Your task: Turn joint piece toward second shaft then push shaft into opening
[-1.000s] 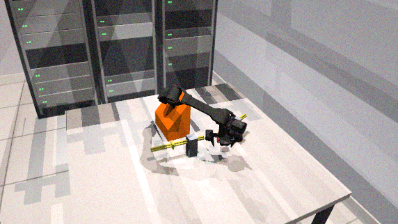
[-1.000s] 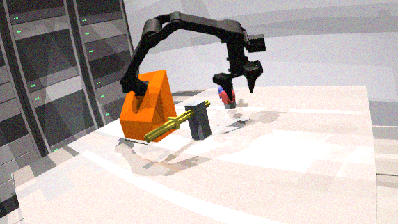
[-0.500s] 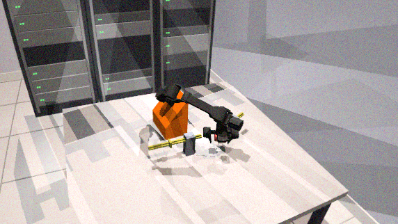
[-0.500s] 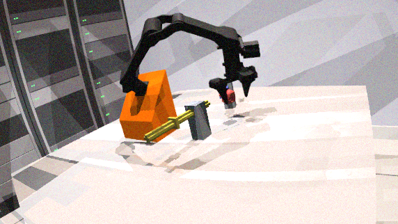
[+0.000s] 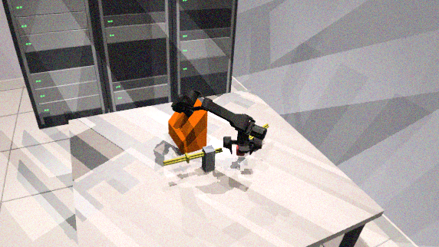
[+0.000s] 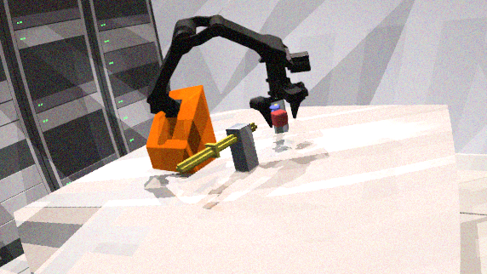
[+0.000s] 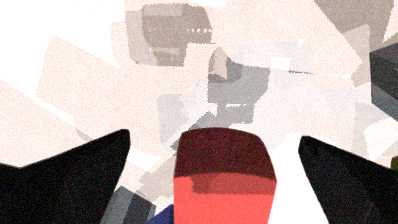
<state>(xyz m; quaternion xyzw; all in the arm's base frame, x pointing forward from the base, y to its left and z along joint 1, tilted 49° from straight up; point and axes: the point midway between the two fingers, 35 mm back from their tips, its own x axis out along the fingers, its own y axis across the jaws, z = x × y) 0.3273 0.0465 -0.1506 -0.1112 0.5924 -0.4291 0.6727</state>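
Now: gripper tip 2 cm below the red joint piece, 2 cm past it and 1 cm to the right of it.
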